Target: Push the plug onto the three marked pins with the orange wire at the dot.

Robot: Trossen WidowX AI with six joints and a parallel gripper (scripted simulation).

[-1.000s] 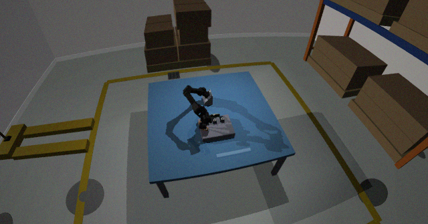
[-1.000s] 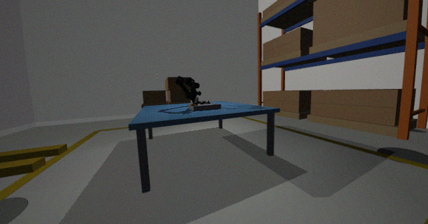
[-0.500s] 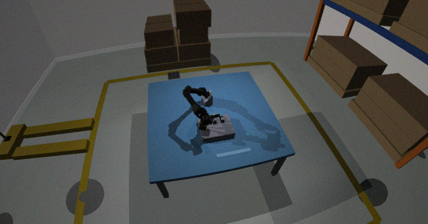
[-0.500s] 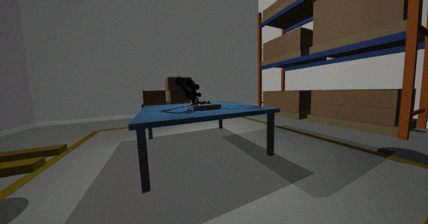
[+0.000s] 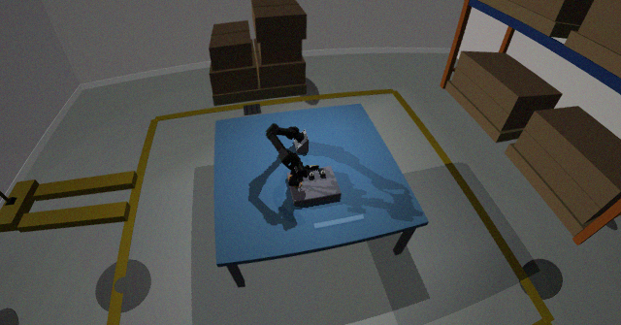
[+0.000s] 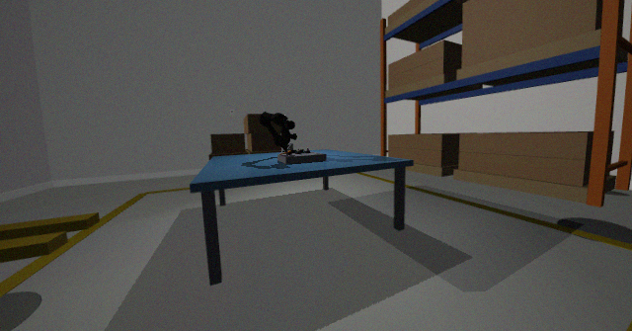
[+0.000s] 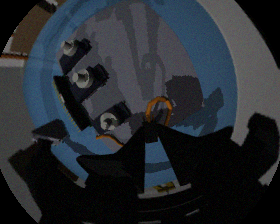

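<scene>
My gripper tip is now 110 mm to the right of the servo, 60 mm past it and 30 mm above it. Round my gripper tip: grey printed holder: 110 mm to the left, 50 mm below, 40 mm ahead.
</scene>
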